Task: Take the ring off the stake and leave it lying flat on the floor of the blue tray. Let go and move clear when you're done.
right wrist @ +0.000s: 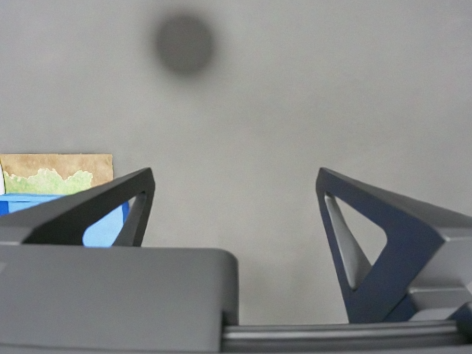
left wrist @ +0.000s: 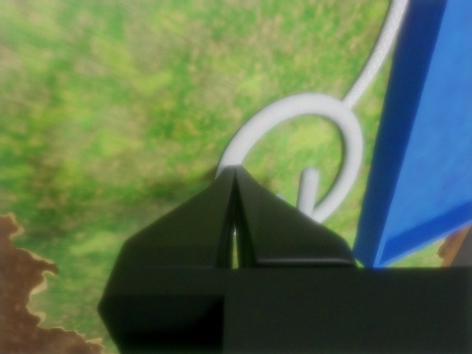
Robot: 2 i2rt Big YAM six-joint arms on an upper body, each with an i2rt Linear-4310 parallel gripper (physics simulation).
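Places are measured from the left arm's base along level axes (x ahead, y left, z up), in metres.
Where they show: left gripper, fingertip midpoint: (left wrist: 234, 176); right gripper, fingertip midpoint: (right wrist: 235, 176).
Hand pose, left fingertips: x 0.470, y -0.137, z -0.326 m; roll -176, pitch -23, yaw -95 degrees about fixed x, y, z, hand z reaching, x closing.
Note:
Each offset is from my left fingertips to the centre of the thing. Level surfaces: height alone.
A white ring {dz -0.007, dx -0.016, dy -0.036 m} (left wrist: 310, 104) shows in the left wrist view, left of the blue tray {dz -0.001, dx -0.018, dy -0.193 m} (left wrist: 436, 125) (right wrist: 106, 227). The short white stake {dz -0.002, dx -0.029, dy -0.020 m} (left wrist: 308, 187) shows inside the ring's outline; its base is hidden behind my fingers. My left gripper (left wrist: 234, 176) is shut, its fingertips together. The tips overlap the ring's left side in the view, with no ring visible between them; whether they touch it I cannot tell. My right gripper (right wrist: 235, 176) is wide open and empty, over the grey surface to the right of the tray.
A white cord (left wrist: 375, 57) runs from beside the ring's top up along the tray's left wall. A mat {dz -0.011 m} (left wrist: 100, 125) (right wrist: 102, 167) with green and brown patches lies under the ring and tray. A round dark shadow (right wrist: 185, 45) lies on the grey surface {dz -0.012 m} (right wrist: 240, 125).

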